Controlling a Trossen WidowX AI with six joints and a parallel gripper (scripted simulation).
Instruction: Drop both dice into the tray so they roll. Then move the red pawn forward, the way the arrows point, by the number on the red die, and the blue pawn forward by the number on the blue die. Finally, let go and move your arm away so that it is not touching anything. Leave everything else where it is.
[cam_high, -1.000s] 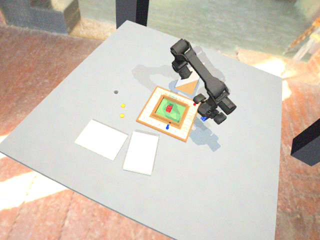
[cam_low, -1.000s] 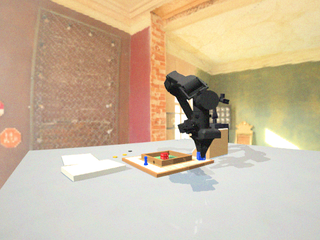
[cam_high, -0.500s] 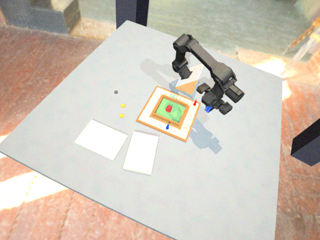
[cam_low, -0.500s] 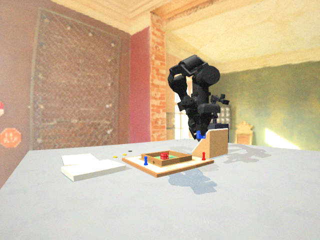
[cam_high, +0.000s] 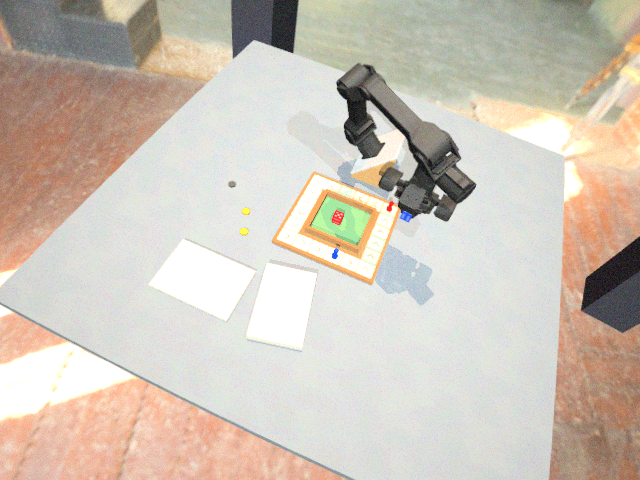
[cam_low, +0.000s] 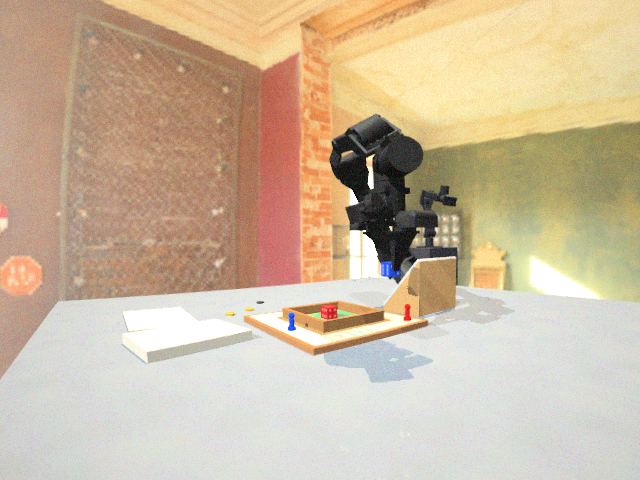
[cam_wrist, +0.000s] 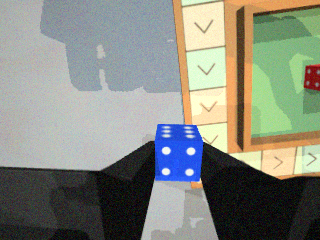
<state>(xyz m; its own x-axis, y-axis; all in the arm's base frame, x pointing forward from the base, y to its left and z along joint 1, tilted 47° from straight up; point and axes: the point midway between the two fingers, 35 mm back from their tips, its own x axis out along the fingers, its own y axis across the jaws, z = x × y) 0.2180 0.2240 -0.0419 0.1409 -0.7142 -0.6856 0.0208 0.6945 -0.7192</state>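
Now: the red pawn 9 cm behind my gripper tip, 6 cm to the right of it and 10 cm below it. Also, from my gripper tip: dark disc: 9 cm ahead, 48 cm to the right, 12 cm below; blue pawn: 14 cm ahead, 12 cm to the right, 10 cm below.
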